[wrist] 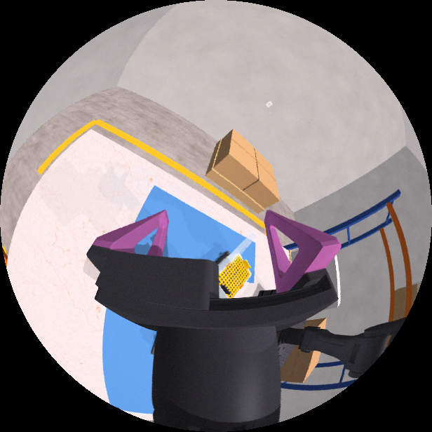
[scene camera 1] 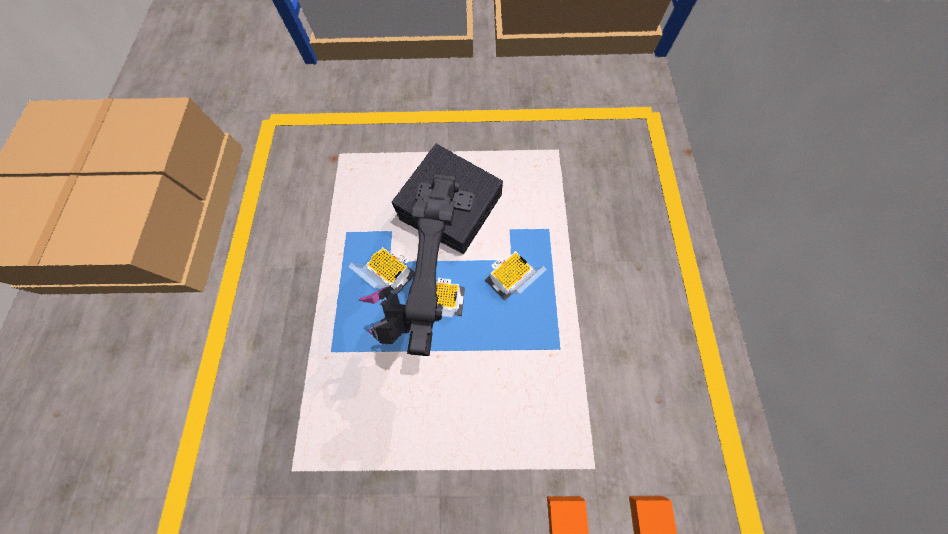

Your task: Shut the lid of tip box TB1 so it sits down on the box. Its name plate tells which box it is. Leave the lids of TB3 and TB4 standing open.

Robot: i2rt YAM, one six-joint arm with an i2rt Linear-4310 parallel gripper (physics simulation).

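Frame: origin at the arm's base, x ahead, y left, z up, level; metres.
Seen in the pictures: gripper, fingertip midpoint: (scene camera 1: 364, 314).
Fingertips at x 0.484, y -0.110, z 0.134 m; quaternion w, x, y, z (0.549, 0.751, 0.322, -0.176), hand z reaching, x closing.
Observation:
Offsets run from my fingertips to a thing's top centre. "pt": to the spot under its first point. Level surfaces: height alone.
Three tip boxes with yellow racks are in the scene view: a left one @(dz -0.172, dx -0.210, dy -0.044 m) (scene camera 1: 387, 267), a middle one @(dz -0.172, dx -0.142, dy +0.162 m) (scene camera 1: 448, 296) partly hidden by the arm, and a right one @(dz -0.172, dx -0.271, dy +0.388 m) (scene camera 1: 510, 273). Their name plates are too small to read. The left box's clear lid @(pt dz -0.102, dx -0.134, dy -0.068 m) (scene camera 1: 366, 277) (wrist: 244, 245) and the right box's clear lid @(pt dz -0.103, dx -0.222, dy +0.451 m) (scene camera 1: 531, 279) stand open on the outer sides. The middle box's lid cannot be made out. The left box's rack (wrist: 235, 276) shows in the wrist view. My gripper (scene camera 1: 366, 313) (wrist: 216, 215) is open and empty, off the left box's lower left side in the scene view.
The boxes stand on a blue mat @(dz -0.246 m) (scene camera 1: 500, 325) (wrist: 130, 367) on a pale board @(dz -0.250 m) (scene camera 1: 444, 411) (wrist: 60, 250). The arm (scene camera 1: 427, 265) reaches from a dark base block (scene camera 1: 477, 192) past the middle box. A large carton stack (scene camera 1: 86, 218) (wrist: 242, 167) stands beyond the yellow line (scene camera 1: 222, 308).

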